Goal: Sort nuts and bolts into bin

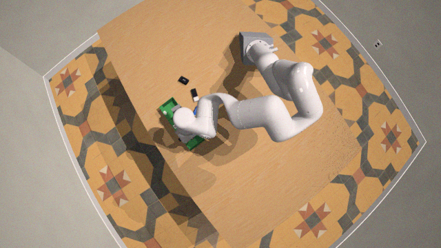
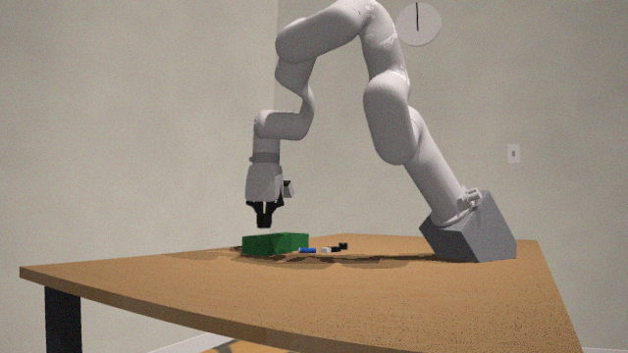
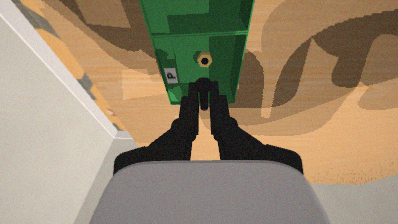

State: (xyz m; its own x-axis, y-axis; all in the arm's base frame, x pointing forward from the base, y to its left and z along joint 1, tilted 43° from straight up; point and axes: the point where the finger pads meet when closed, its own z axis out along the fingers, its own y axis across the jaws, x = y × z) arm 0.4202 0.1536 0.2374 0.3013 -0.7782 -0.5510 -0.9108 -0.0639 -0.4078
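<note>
Right now my hand is 80 mm above the brass nut. From my hand the other things lie so: blue cylindrical battery (50 mm behind, 120 mm to the right, 80 mm below); green bin (30 mm ahead, 80 mm to the right, 70 mm below); black bolt (10 mm to the right, 20 mm below).
</note>
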